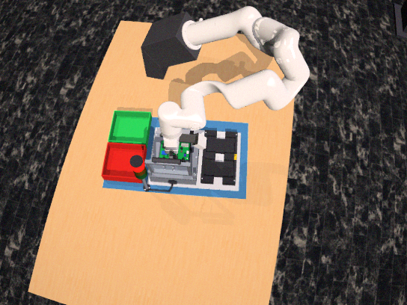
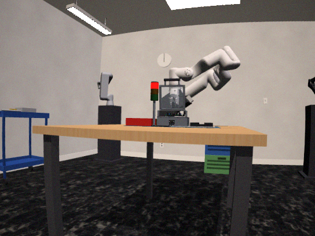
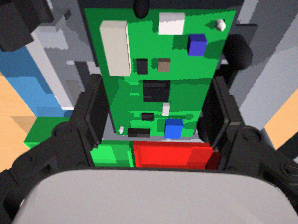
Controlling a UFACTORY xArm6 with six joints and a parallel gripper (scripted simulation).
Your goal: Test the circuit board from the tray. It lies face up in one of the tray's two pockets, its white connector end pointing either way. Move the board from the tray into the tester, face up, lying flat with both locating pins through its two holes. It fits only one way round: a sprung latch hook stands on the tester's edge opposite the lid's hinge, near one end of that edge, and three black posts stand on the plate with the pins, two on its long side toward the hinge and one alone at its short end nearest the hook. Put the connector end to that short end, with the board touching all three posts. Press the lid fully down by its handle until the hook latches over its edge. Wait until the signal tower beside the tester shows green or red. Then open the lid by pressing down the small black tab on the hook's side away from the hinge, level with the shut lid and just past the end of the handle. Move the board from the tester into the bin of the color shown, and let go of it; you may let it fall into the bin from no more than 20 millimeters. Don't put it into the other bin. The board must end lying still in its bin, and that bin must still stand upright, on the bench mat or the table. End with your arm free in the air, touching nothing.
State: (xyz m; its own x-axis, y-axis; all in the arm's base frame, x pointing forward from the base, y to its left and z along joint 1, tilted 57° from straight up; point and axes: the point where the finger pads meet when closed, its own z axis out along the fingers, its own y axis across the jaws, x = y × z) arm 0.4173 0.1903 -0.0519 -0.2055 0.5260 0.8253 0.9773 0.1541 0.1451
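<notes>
Now: hand 1 cm to the right of the tester plate and 1 cm above it. Round my hand: tester lid 11 cm ahead, 10 cm above, 2 cm to the left; black tab 7 cm behind, 4 cm to the left, 1 cm above; red bin 19 cm to the right, 9 cm ahead, 7 cm below.
</notes>
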